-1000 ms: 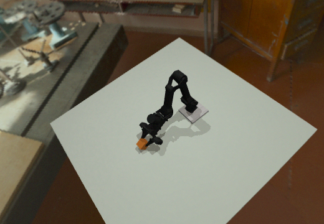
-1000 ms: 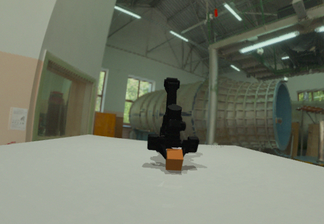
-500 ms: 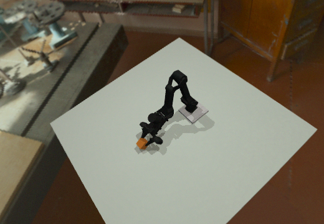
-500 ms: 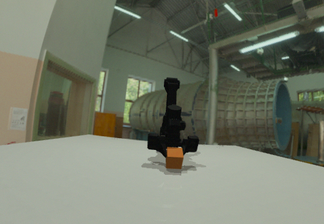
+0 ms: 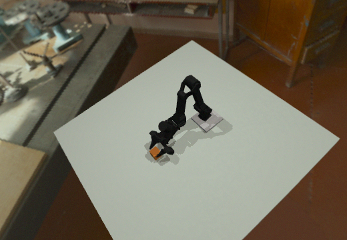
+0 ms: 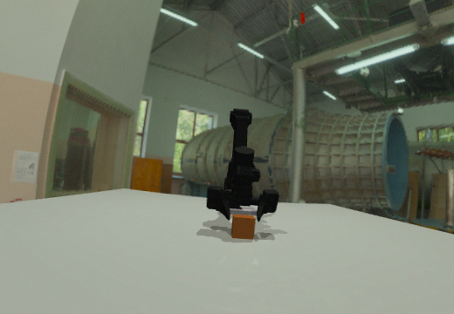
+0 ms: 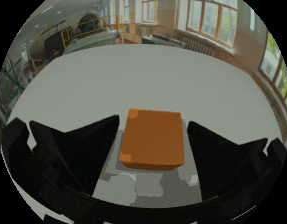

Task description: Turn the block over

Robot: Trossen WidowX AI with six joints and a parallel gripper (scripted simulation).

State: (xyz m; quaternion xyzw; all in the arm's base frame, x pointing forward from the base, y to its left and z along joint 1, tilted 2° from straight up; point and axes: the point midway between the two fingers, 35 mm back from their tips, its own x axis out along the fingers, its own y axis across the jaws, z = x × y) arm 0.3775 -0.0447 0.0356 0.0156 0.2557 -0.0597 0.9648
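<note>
Now: gripper tip 10 mm past the orange block and 30 mm above it.
</note>
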